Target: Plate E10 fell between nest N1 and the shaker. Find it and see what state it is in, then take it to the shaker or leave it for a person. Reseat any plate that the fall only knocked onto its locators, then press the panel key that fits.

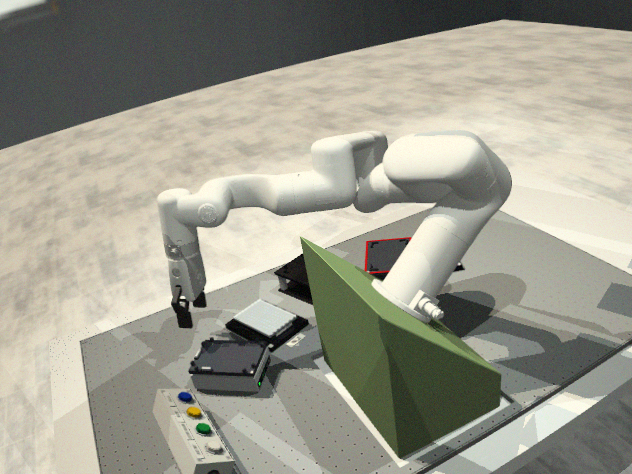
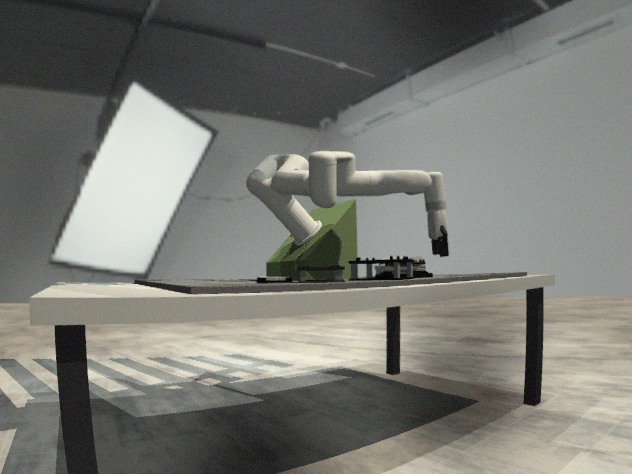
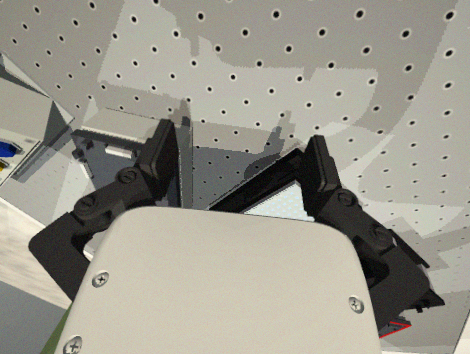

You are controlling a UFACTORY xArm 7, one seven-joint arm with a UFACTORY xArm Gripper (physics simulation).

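Pixels of known places: gripper, fingertip midpoint: [image 1: 193,317] [image 2: 440,255] [image 3: 240,143]; arm's base at its link origin: [image 1: 400,302] [image 2: 308,234].
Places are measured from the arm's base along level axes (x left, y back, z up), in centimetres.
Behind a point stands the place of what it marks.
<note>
A pale, clear-looking plate [image 1: 265,317] @(x 14.8, y -32.7, z -13.9 cm) [image 3: 282,202] @(x 18.7, y -36.0, z -13.9 cm) lies on a black nest base [image 1: 302,323] @(x 8.4, y -26.9, z -15.6 cm) [image 3: 255,186] @(x 20.6, y -33.5, z -15.6 cm); its label cannot be read and I cannot tell whether it is fully seated. The grey shaker [image 1: 224,381] @(x 31.1, y -18.9, z -14.1 cm) [image 3: 115,165] @(x 32.0, y -24.8, z -11.5 cm) stands beside it, with a dark top, corner locators, a green light and no plate on top. The key panel [image 1: 179,442] @(x 44.7, y -4.5, z -9.9 cm) [image 3: 27,110] @(x 40.8, y -18.9, z -13.6 cm) has blue, yellow, green and white keys. My gripper [image 1: 191,310] @(x 29.6, y -38.4, z -9.5 cm) [image 2: 440,247] @(x 29.6, y -38.4, z -9.5 cm) [image 3: 240,143] @(x 29.6, y -38.4, z -9.5 cm) is open and empty, above the mat beyond the shaker and nest. I cannot tell which nest is N1.
A green wedge mount [image 1: 357,331] @(x 12.5, y 5.2, z 3.3 cm) [image 2: 344,229] @(x 4.5, y -15.0, z 0.6 cm) carries the arm beside the nest. A black raised stand [image 1: 292,272] @(x 2.3, y -41.4, z -11.2 cm) [image 2: 375,261] @(x -7.9, y -41.5, z -11.6 cm) is partly behind it. A red-outlined dark pad [image 1: 366,255] @(x -17.1, y -37.2, z -12.9 cm) lies farther back, partly hidden by the arm. A small marked card [image 1: 296,340] @(x 12.0, y -23.9, z -16.8 cm) lies near the nest.
</note>
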